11 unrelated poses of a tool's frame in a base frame.
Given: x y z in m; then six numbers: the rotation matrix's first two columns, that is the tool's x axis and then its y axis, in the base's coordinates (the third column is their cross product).
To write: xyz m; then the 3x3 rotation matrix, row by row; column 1 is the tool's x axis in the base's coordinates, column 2 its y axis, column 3 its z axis. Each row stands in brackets. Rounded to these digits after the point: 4 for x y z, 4 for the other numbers.
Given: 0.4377 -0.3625 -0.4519 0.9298 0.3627 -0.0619 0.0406 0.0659 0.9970
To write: [0.4377 -0.3625 -0.4519], [[0.9298 0.0406 0.3657], [0.3627 0.0659 -0.9295], [-0.0619 0.9970 0.0465]]
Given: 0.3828 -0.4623 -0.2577 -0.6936 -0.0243 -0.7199 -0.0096 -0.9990 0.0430
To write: [0.3828 -0.4623 -0.2577], [[-0.6936 -0.0096 -0.7202], [-0.0243 -0.9990 0.0367], [-0.7199 0.0430 0.6927]]
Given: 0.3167 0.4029 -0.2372 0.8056 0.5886 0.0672 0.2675 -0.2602 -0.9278
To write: [0.3167 0.4029 -0.2372], [[0.8056 0.2675 -0.5286], [0.5886 -0.2602 0.7654], [0.0672 -0.9278 -0.3671]]
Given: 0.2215 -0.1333 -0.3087 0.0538 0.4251 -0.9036 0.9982 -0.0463 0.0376
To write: [0.2215 -0.1333 -0.3087], [[0.0538 0.9982 -0.0259], [0.4251 -0.0463 -0.9040], [-0.9036 0.0376 -0.4268]]
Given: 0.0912 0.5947 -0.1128 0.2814 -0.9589 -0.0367 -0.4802 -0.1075 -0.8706
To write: [0.0912 0.5947 -0.1128], [[0.2814 -0.4802 0.8309], [-0.9589 -0.1075 0.2626], [-0.0367 -0.8706 -0.4907]]
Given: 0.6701 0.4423 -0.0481 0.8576 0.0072 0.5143 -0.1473 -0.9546 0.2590
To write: [0.6701 0.4423 -0.0481], [[0.8576 -0.1473 0.4928], [0.0072 -0.9546 -0.2979], [0.5143 0.2590 -0.8176]]
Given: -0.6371 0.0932 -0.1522 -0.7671 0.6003 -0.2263 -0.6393 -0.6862 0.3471
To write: [-0.6371 0.0932 -0.1522], [[-0.7671 -0.6393 0.0531], [0.6003 -0.6862 0.4109], [-0.2263 0.3471 0.9102]]
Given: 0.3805 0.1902 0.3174 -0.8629 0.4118 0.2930 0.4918 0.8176 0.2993
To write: [0.3805 0.1902 0.3174], [[-0.8629 0.4918 -0.1163], [0.4118 0.8176 0.4024], [0.2930 0.2993 -0.9080]]
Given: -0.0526 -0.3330 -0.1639 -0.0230 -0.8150 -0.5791 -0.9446 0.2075 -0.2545
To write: [-0.0526 -0.3330 -0.1639], [[-0.0230 -0.9446 0.3276], [-0.8150 0.2075 0.5412], [-0.5791 -0.2545 -0.7746]]
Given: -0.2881 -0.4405 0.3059 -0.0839 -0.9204 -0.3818 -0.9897 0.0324 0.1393
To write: [-0.2881 -0.4405 0.3059], [[-0.0839 -0.9897 -0.1158], [-0.9204 0.0324 0.3896], [-0.3818 0.1393 -0.9136]]
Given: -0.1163 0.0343 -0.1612 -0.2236 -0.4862 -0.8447 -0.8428 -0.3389 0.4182
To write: [-0.1163 0.0343 -0.1612], [[-0.2236 -0.8428 -0.4896], [-0.4862 -0.3389 0.8054], [-0.8447 0.4182 -0.3340]]
